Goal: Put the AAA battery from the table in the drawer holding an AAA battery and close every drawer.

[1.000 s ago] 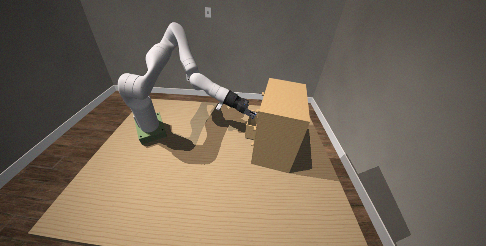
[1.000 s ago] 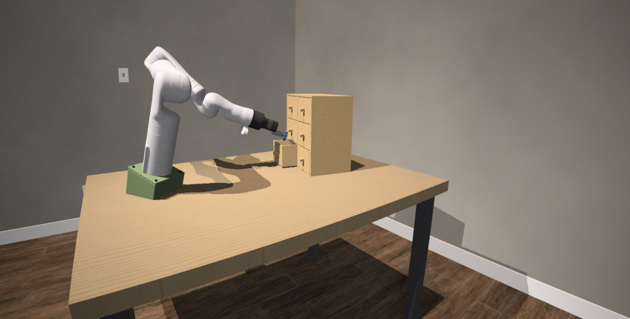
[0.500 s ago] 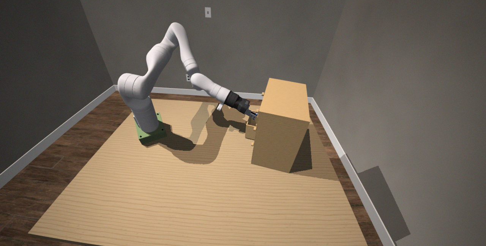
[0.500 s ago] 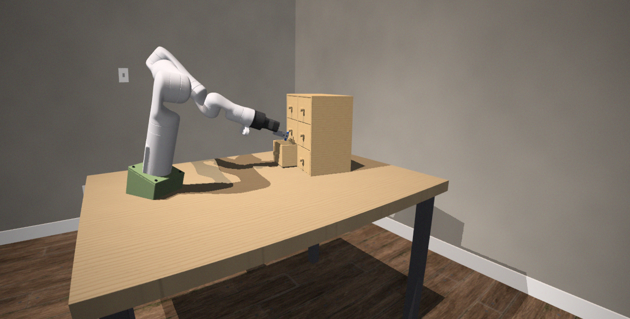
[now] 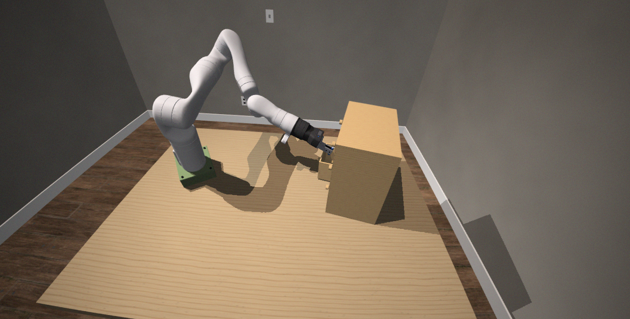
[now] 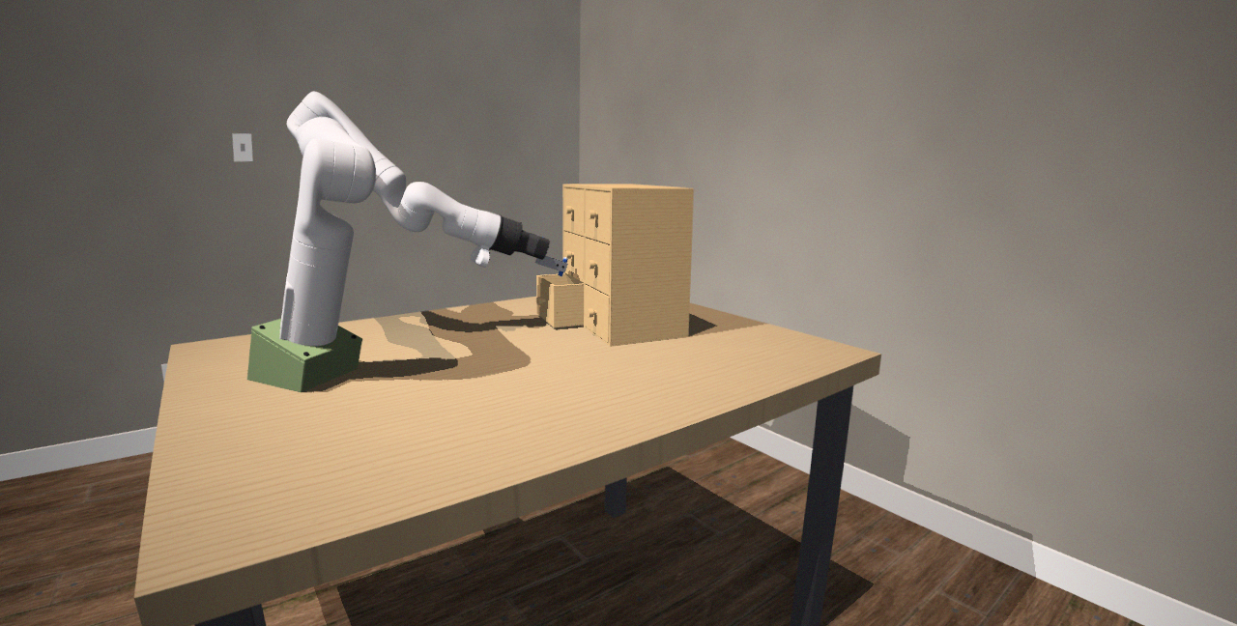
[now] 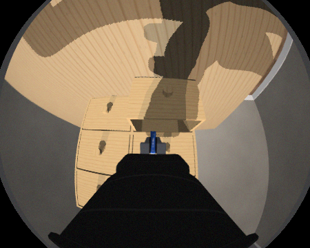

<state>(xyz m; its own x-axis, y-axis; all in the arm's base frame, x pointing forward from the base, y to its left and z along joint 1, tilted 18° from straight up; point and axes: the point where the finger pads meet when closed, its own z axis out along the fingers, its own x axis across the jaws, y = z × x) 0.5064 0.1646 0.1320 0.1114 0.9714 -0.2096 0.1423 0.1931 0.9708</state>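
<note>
Right now the blue AAA battery is 1 cm ahead of my hand.
</note>
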